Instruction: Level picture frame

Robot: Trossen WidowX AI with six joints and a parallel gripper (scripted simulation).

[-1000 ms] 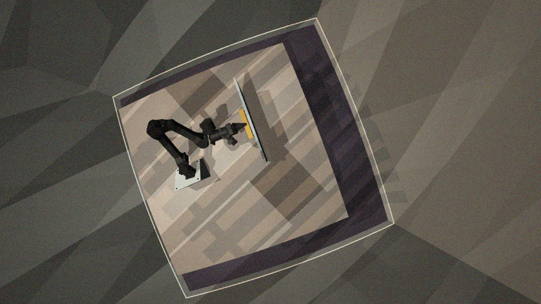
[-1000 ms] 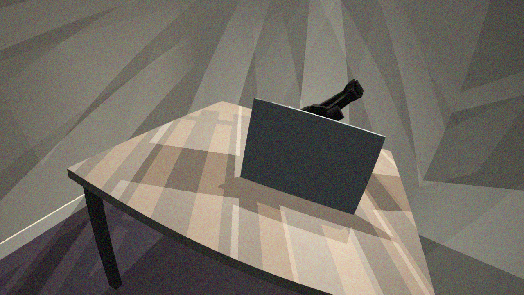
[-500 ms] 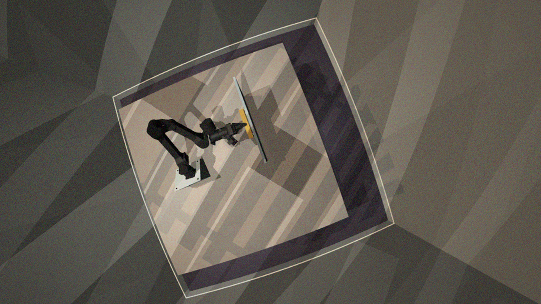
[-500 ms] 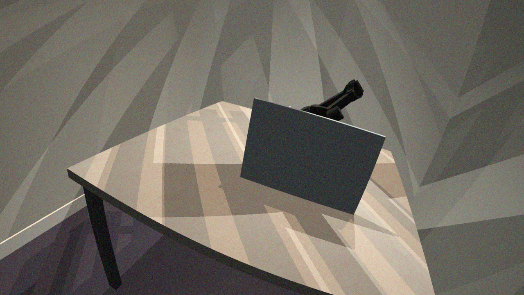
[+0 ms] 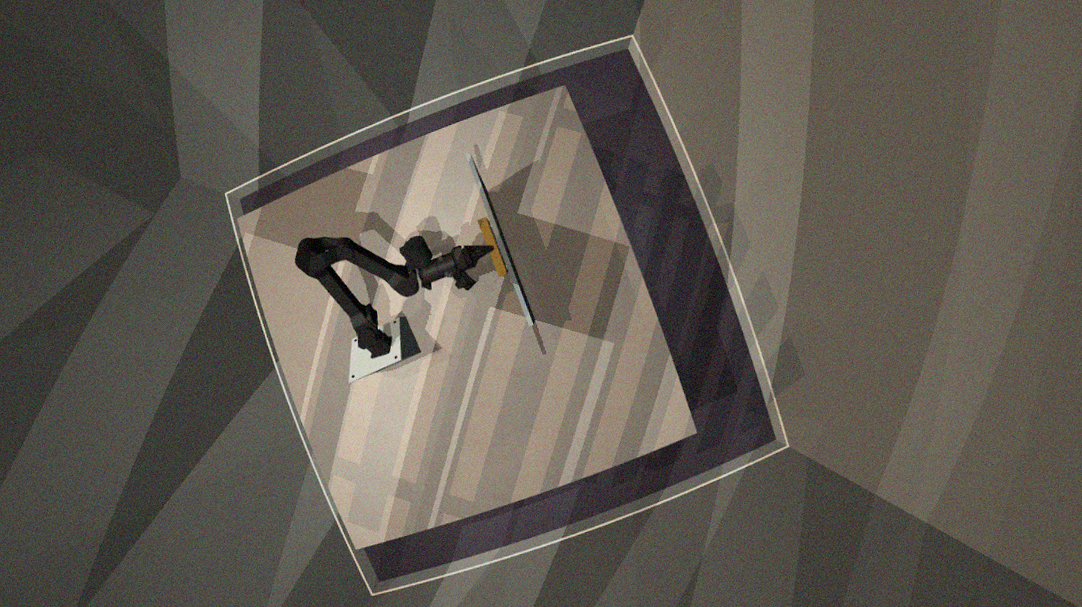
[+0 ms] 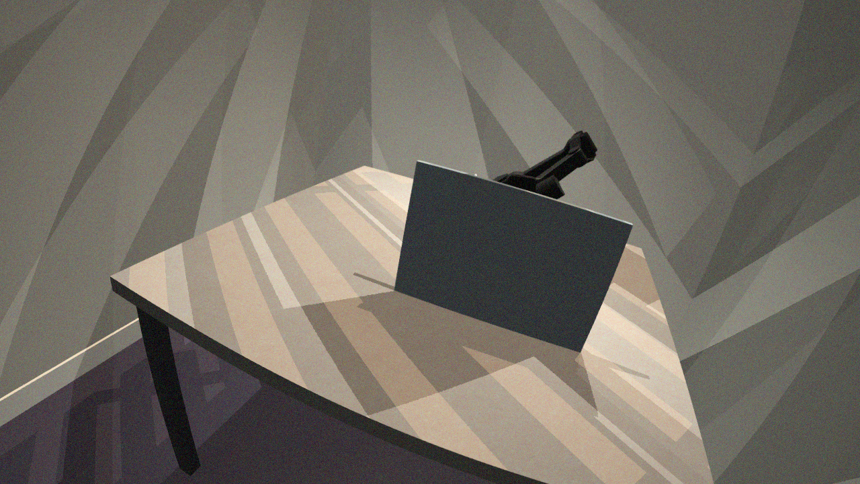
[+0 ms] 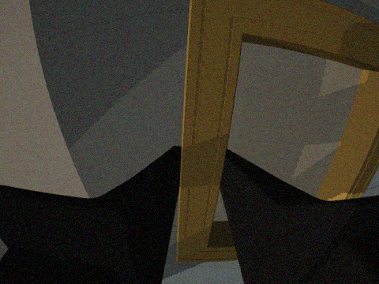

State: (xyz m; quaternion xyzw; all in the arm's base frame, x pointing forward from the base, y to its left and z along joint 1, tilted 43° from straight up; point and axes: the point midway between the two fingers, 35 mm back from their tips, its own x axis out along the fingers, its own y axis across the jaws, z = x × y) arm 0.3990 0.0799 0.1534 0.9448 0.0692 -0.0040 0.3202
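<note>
My gripper tip is 5 cm above the yellow picture frame and 1 cm to the right of it. From my gripper tip the other things lie so: grey-blue wall panel (7 cm below, 2 cm ahead).
</note>
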